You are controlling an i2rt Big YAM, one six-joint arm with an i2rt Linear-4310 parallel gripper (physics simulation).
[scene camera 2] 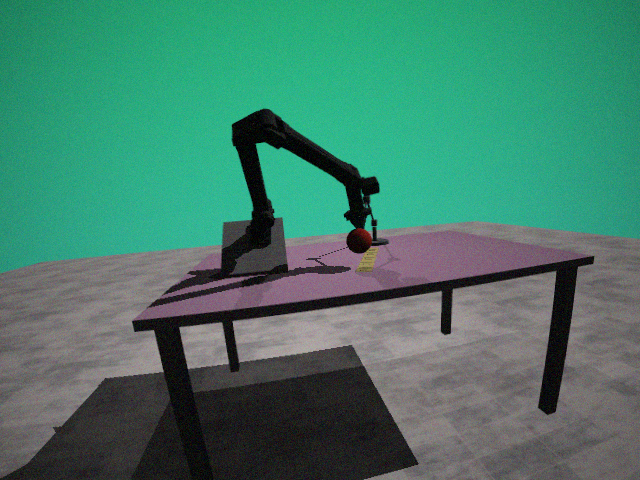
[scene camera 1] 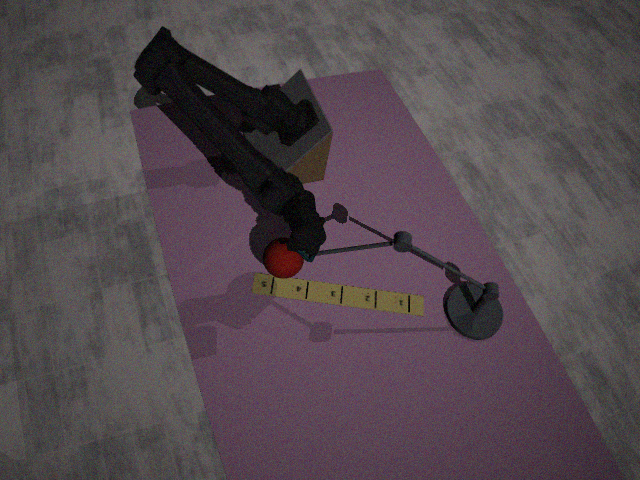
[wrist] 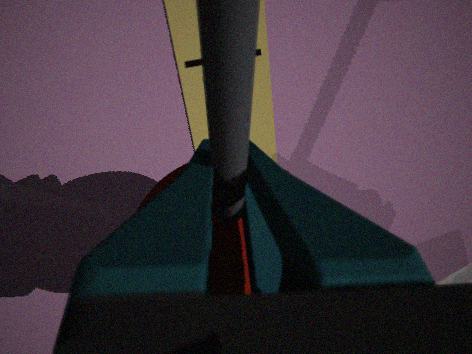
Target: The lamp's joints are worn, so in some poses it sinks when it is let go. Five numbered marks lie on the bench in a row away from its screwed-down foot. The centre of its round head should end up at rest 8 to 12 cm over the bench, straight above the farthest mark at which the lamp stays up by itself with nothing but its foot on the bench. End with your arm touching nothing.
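Where they show: gripper, fingertip midpoint: (scene camera 1: 310, 259) (wrist: 225, 153); arm's base, origin of the base link: (scene camera 2: 261, 233) (scene camera 1: 299, 123).
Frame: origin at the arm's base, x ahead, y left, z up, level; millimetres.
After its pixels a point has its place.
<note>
The lamp's red round head (scene camera 1: 282, 258) {x 415, y -167, z -3 mm} (scene camera 2: 358, 240) {x 375, y -201, z -35 mm} (wrist: 160, 189) {x 385, y -105, z -46 mm} hangs above the bench near the strip's 4–5 end; the exact mark below it is unclear. My gripper (scene camera 1: 308, 253) {x 420, y -98, z -27 mm} (scene camera 2: 360, 225) {x 420, y -98, z -27 mm} (wrist: 225, 153) {x 420, y -98, z -27 mm} is shut on the lamp's thin grey rod (scene camera 1: 356, 248) {x 464, y -10, z 57 mm} (wrist: 230, 90) {x 433, y -64, z 22 mm}, right beside the head. The rod runs to the elbow joint (scene camera 1: 402, 241) {x 511, y 66, z 130 mm}, and a lower rod slopes down to the round foot (scene camera 1: 475, 312) {x 626, y 307, z -129 mm} (scene camera 2: 381, 241) {x 639, y 266, z -136 mm}. The yellow strip (scene camera 1: 323, 293) {x 458, y -60, z -150 mm} (scene camera 2: 368, 259) {x 454, y -64, z -148 mm} (wrist: 186, 30) {x 428, y -72, z -150 mm} bears marks 1 to 5, with 5 farthest from the foot. In the wrist view the rod covers part of it.
My arm (scene camera 1: 222, 134) {x 266, y -271, z 281 mm} (scene camera 2: 315, 155) {x 222, y -308, z 265 mm} reaches across from a grey block with a brown side (scene camera 1: 310, 161) {x 99, y 8, z -54 mm} (scene camera 2: 253, 248) {x -33, y -51, z -55 mm} on the pink bench (scene camera 1: 372, 392) {x 742, y -30, z -151 mm} (scene camera 2: 439, 258) {x 737, y -161, z -151 mm}. The elbow joint stands raised between gripper and foot. Shadows of arm and lamp fall on the bench.
</note>
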